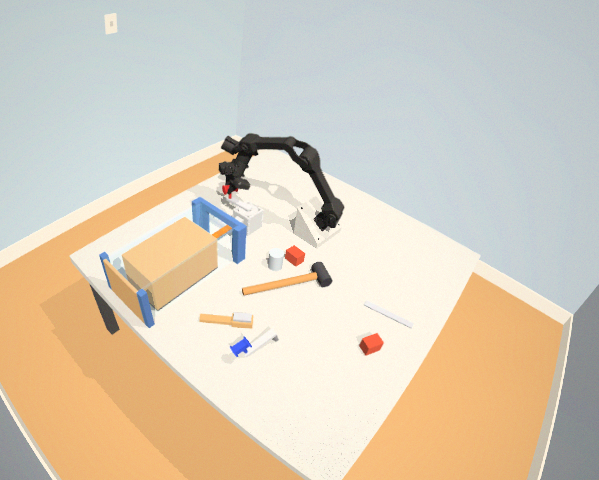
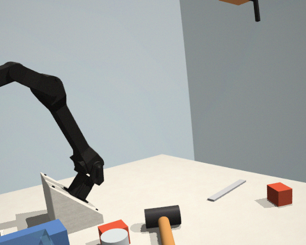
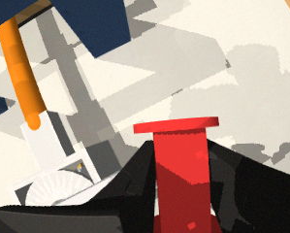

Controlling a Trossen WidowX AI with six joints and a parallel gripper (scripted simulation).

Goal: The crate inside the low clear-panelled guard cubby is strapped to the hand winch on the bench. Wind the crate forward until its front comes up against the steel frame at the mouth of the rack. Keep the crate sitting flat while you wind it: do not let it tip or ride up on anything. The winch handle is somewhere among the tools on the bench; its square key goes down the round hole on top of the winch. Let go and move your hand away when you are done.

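Now: gripper tip 1 cm past the grey crank bar, 4 cm to the right of it and 3 cm above it. Round my gripper tip: grey winch: 3 cm behind, 10 cm to the left, 10 cm below; blue frame: 14 cm ahead, 10 cm to the left, 3 cm below; red knob: 1 cm behind, 1 cm to the left.
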